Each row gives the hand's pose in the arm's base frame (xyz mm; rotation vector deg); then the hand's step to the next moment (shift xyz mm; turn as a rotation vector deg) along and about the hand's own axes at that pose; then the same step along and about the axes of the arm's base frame.
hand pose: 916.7 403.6 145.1 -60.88 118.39 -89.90
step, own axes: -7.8 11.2 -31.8 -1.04 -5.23 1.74
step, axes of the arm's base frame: -19.7 28.4 -1.0 3.70 -1.01 4.09
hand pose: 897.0 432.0 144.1 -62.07 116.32 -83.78
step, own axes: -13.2 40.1 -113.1 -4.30 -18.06 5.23
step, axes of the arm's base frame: -86.1 84.6 2.7 12.67 -2.45 14.34
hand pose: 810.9 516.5 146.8 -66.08 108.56 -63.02
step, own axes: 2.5 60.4 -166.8 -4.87 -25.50 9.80
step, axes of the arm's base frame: -163.4 66.7 18.1 19.44 -5.32 19.07
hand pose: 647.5 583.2 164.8 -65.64 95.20 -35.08
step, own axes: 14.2 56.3 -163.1 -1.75 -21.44 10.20
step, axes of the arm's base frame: -172.6 -8.4 10.9 17.98 -6.34 14.25
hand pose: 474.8 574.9 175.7 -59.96 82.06 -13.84
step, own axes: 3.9 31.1 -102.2 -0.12 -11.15 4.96
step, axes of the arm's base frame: -102.5 -30.1 -4.5 9.21 -4.00 6.94
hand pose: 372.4 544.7 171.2 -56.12 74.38 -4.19
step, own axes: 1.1 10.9 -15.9 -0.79 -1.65 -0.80
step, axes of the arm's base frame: -17.8 -2.9 -6.9 -0.15 -1.03 1.70
